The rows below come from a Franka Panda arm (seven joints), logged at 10 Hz.
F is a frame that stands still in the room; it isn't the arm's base.
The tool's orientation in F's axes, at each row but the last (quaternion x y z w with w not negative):
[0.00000, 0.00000, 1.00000, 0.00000]
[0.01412, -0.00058, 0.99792, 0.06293]
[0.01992, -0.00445, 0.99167, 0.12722]
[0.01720, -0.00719, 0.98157, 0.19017]
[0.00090, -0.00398, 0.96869, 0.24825]
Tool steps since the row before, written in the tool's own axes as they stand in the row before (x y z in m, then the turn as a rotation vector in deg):
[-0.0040, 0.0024, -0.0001, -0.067, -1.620, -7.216]
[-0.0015, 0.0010, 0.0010, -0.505, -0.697, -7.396]
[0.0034, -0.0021, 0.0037, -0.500, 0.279, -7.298]
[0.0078, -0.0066, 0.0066, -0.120, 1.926, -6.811]
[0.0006, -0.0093, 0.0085, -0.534, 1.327, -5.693]
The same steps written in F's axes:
[0.0040, -0.0024, -0.0001, 0.067, 1.620, -7.216]
[0.0014, -0.0012, 0.0010, 0.380, 0.650, -7.408]
[-0.0026, 0.0028, 0.0038, 0.133, -0.295, -7.313]
[-0.0046, 0.0089, 0.0069, -0.820, -1.691, -6.825]
[0.0039, 0.0084, 0.0086, -0.169, -1.374, -5.704]

